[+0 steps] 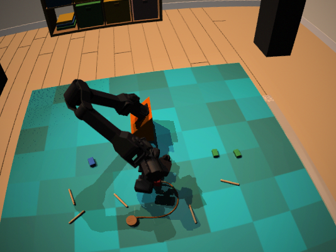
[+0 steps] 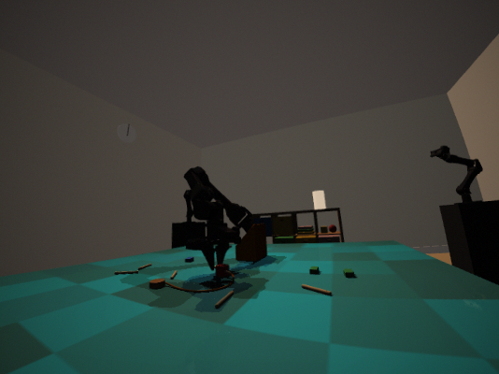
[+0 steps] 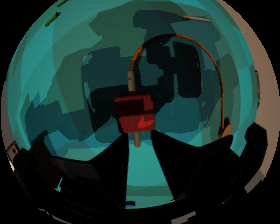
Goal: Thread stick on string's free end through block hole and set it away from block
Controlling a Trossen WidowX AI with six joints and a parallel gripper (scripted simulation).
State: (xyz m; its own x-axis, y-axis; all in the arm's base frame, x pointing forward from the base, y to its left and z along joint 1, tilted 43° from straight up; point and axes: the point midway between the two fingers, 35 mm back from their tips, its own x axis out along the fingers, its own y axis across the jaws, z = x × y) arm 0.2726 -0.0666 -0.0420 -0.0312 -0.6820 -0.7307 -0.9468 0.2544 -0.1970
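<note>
Right now the red cube is 10 mm ahead of my gripper tip and 30 mm to the left of it. Round my gripper tip: blue cube (140 mm behind, 230 mm to the right, 10 mm below); round wooden button (150 mm ahead, 90 mm to the right, 10 mm below); green cube (60 mm behind, 390 mm to the left, 10 mm below).
</note>
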